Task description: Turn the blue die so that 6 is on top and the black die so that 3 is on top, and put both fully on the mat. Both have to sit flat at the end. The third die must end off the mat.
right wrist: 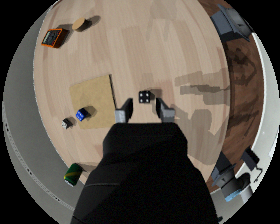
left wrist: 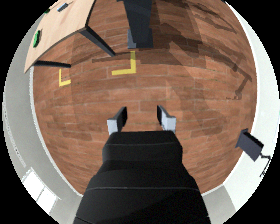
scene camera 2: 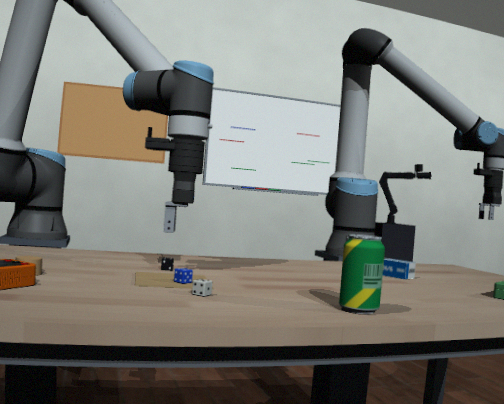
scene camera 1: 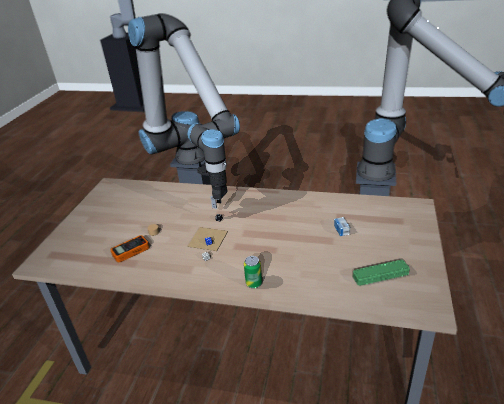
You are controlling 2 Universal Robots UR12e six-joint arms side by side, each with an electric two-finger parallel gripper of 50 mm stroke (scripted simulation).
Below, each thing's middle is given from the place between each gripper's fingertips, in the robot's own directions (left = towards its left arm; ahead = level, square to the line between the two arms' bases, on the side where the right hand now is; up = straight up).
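With my right gripper [scene camera 2: 169,231], I am now 10 cm above the tan mat [scene camera 2: 147,279] and 15 cm short of it.
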